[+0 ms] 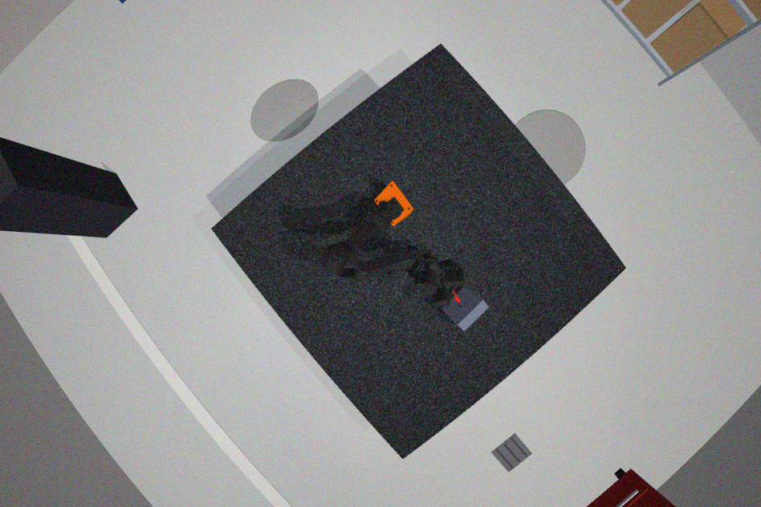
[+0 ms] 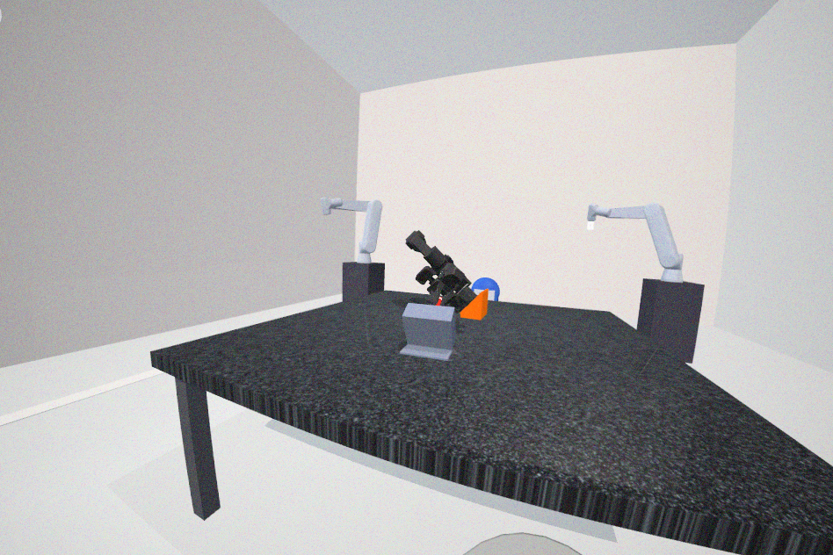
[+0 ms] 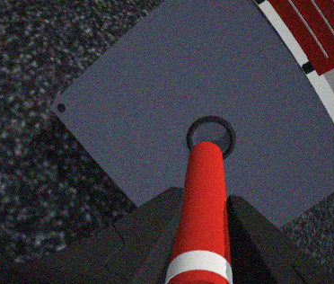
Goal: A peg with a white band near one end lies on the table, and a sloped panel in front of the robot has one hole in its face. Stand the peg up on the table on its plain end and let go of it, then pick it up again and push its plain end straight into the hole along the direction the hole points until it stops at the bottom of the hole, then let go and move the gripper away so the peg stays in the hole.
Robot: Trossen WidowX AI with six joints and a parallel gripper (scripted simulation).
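My gripper tip is now 80 mm short of the sloped panel, 40 mm above it and 10 mm to the right of it. Round my gripper tip: red peg: 10 mm behind, 10 mm above.
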